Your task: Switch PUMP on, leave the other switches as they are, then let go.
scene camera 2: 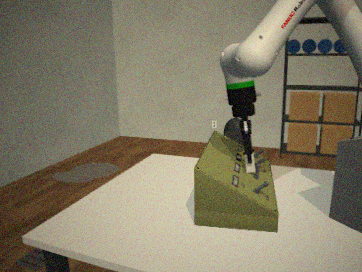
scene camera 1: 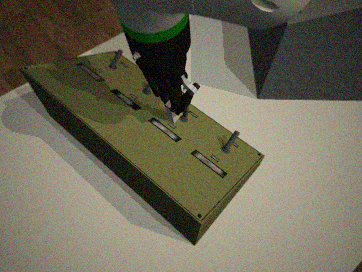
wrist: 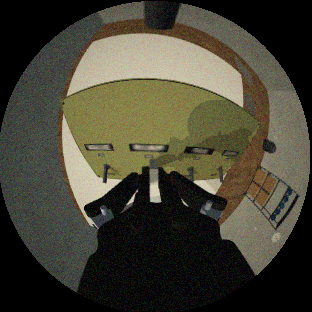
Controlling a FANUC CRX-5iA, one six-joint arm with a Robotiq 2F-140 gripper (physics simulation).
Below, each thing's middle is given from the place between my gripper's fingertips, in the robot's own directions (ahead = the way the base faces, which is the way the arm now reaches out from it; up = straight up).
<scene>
My hand is 60 mm short of the olive switch box point(scene camera 1: 183, 170), 40 mm to the left of it and 30 mm above it.
</scene>
